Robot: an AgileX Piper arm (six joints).
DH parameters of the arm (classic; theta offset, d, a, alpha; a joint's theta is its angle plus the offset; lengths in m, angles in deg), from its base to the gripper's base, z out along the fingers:
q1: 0 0.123 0 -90
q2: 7.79 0 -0.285 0
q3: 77.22 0 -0.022 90
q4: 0 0.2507 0 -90
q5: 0 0 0 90
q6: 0 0.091 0 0
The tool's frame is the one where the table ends.
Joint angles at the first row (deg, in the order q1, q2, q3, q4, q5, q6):
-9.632, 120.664, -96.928, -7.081, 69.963, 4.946
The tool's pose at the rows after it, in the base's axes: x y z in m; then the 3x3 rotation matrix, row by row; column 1 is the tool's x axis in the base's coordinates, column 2 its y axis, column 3 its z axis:
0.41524, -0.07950, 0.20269; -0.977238, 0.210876, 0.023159; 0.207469, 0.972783, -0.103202; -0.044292, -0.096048, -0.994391
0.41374, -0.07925, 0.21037; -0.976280, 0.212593, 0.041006; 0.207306, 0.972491, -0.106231; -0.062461, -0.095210, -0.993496
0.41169, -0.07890, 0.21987; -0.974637, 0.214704, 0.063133; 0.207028, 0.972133, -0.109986; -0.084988, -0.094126, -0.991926
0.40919, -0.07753, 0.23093; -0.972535, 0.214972, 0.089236; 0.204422, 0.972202, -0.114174; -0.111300, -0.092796, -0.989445
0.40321, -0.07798, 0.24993; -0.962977, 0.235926, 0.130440; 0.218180, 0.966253, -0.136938; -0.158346, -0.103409, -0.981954
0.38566, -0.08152, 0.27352; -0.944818, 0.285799, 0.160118; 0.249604, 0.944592, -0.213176; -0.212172, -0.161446, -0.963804
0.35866, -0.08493, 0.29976; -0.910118, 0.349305, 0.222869; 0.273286, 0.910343, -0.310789; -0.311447, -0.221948, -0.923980
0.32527, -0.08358, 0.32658; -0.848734, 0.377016, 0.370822; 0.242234, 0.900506, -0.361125; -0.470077, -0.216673, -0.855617
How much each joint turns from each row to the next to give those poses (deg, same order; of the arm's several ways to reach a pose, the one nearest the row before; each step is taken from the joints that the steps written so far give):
0.001, -0.917, 0.000, 1.101, 0.000, -0.527
-0.001, -1.043, 0.000, 0.000, -0.001, 0.000
0.000, -1.295, -0.001, 0.000, 0.001, 0.000
0.129, -1.517, 0.000, 0.000, 0.001, 0.000
-0.001, -2.704, 0.148, -0.960, -0.002, 1.211
0.001, -4.915, 2.567, -4.343, 0.001, 3.545
-0.001, -7.318, 5.323, -5.693, -2.473, 4.606
-0.365, -9.815, 7.780, -2.754, -7.538, 1.991

